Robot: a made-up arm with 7 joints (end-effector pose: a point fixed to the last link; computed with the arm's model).
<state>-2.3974 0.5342 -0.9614 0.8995 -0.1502 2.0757 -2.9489</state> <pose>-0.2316 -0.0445 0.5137 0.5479 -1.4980 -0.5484</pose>
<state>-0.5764 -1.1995 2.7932 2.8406 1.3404 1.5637 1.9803</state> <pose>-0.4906 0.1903 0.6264 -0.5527 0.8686 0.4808</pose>
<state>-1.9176 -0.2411 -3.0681 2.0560 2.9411 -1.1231 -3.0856</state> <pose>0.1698 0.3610 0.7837 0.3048 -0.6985 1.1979</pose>
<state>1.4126 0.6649 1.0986 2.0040 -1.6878 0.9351 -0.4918</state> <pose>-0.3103 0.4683 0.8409 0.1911 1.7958 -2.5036</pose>
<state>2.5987 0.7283 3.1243 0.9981 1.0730 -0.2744 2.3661</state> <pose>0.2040 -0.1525 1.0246 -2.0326 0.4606 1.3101</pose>
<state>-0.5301 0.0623 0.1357 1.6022 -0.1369 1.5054 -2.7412</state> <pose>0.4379 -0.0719 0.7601 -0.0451 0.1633 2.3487</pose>
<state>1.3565 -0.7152 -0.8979 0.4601 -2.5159 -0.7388 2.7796</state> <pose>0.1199 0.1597 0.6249 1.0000 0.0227 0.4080</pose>
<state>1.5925 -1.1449 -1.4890 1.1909 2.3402 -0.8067 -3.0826</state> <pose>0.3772 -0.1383 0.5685 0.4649 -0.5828 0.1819</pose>
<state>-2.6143 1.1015 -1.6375 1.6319 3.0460 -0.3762 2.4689</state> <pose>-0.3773 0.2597 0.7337 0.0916 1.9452 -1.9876</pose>
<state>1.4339 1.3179 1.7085 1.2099 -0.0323 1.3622 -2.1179</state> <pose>-0.3862 0.1021 0.7742 -1.1671 -0.5894 -0.7751</pose>
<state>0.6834 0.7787 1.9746 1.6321 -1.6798 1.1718 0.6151</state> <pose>-0.1540 0.4020 0.9327 0.7622 -1.1032 1.6804</pose>
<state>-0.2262 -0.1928 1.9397 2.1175 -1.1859 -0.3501 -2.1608</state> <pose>-0.3079 0.3287 0.9769 1.4371 1.5006 -0.2103</pose>
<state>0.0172 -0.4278 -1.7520 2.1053 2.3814 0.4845 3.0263</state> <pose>-0.2509 -0.3511 1.0257 -2.2792 -1.0477 -0.5176</pose>
